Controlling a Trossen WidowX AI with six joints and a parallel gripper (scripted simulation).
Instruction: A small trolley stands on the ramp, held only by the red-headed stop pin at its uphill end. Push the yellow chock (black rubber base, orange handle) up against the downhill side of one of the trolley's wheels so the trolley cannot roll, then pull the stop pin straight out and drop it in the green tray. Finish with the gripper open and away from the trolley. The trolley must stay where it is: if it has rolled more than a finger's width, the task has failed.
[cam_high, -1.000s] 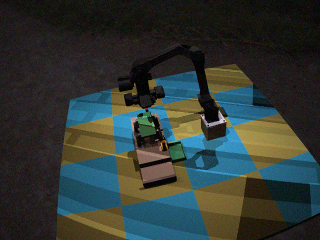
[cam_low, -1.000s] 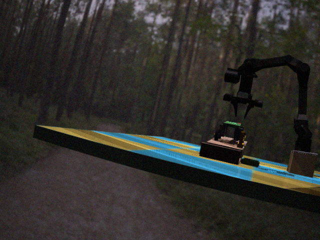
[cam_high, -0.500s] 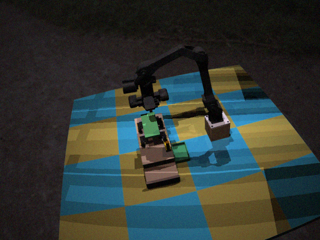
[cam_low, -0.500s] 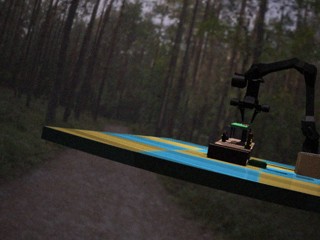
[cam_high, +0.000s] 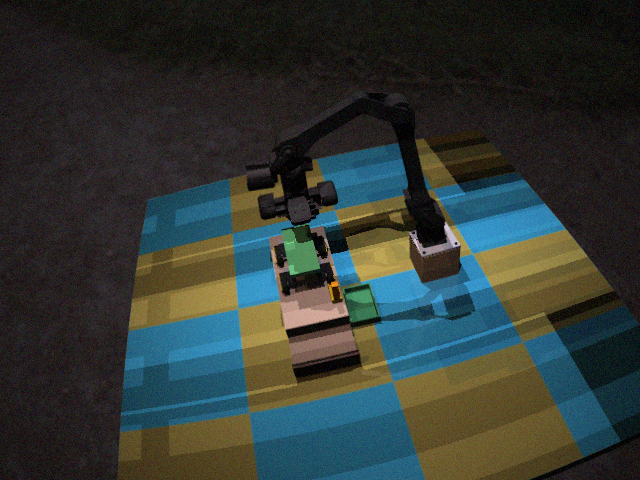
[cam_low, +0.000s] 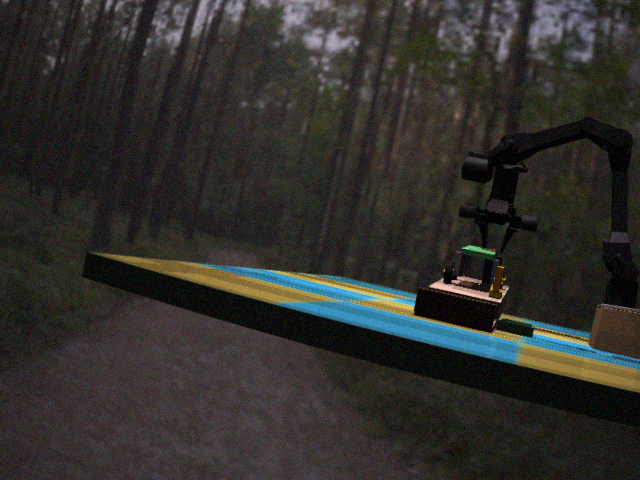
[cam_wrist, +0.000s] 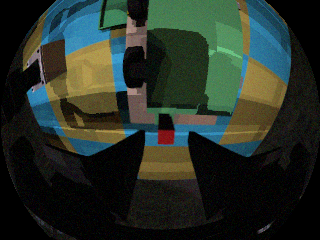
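Right now the red-headed stop pin is 3 cm below my gripper tip and 1 cm to the right of it. Round my gripper tip: yellow chock (18 cm to the left, 8 cm below, 5 cm behind); then green tray (18 cm to the left, 17 cm below, 11 cm behind); then trolley (9 cm to the left, 5 cm below, 1 cm ahead).
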